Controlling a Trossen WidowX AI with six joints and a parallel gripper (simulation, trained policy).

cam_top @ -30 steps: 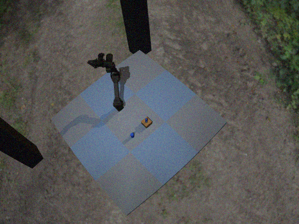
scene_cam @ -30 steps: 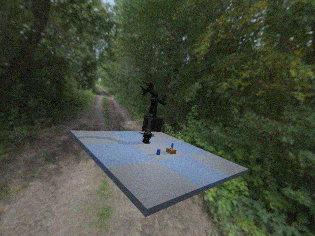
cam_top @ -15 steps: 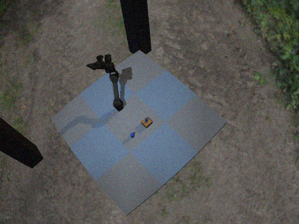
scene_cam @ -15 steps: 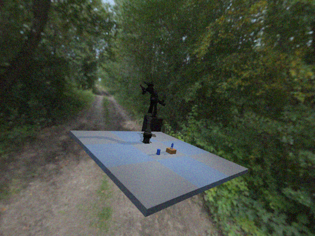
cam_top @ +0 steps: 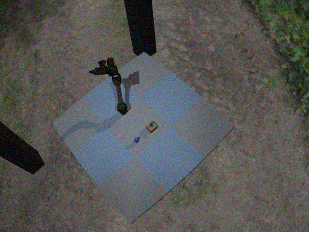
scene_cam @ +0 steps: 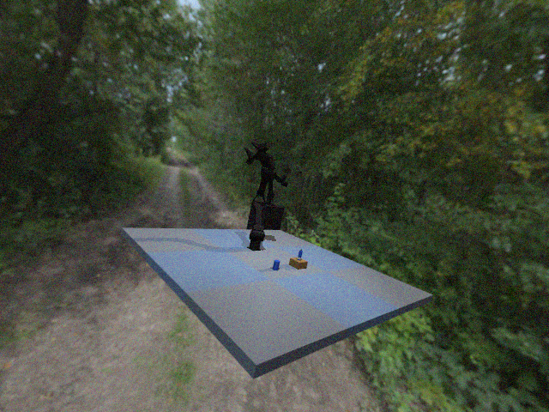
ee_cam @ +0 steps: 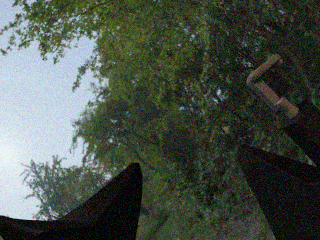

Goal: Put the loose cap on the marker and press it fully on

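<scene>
The blue cap lies 44 cm ahead of my gripper tip, 1 cm to the left of it and 61 cm below it. Round my gripper tip: blue marker 43 cm ahead, 19 cm to the left, 55 cm below; holder block 43 cm ahead, 19 cm to the left, 61 cm below.
</scene>
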